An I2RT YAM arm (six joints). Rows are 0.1 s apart.
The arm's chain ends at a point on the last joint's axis. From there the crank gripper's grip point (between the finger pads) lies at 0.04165 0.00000 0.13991 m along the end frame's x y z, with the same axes.
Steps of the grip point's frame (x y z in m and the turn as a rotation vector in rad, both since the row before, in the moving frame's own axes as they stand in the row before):
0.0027 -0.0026 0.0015 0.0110 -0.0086 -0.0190
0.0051 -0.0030 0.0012 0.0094 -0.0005 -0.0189
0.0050 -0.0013 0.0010 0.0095 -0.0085 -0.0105
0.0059 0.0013 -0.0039 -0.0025 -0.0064 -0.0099
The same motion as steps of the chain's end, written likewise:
0.0039 -0.0003 0.0012 0.0110 -0.0086 -0.0190
0.0052 -0.0009 0.0012 0.0094 -0.0005 -0.0189
0.0062 0.0005 0.0007 0.0095 -0.0085 -0.0105
0.0068 0.0014 -0.0042 -0.0025 -0.0064 -0.0099

